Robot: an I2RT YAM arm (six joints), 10 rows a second.
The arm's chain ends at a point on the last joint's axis. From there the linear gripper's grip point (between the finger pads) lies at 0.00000 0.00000 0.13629 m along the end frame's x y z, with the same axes.
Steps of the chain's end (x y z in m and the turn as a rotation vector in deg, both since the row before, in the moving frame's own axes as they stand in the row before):
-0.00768 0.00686 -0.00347 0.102 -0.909 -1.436
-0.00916 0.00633 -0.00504 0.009 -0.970 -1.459
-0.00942 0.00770 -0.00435 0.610 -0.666 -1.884
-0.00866 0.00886 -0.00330 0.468 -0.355 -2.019
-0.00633 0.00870 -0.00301 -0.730 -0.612 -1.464
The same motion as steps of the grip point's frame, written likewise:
-0.00984 0.00664 -0.00349 0.102 -0.909 -1.436
-0.01147 0.00634 -0.00506 0.009 -0.970 -1.459
-0.01103 0.00628 -0.00437 0.610 -0.666 -1.884
-0.00952 0.00776 -0.00331 0.468 -0.355 -2.019
-0.00776 0.01045 -0.00303 -0.730 -0.612 -1.464

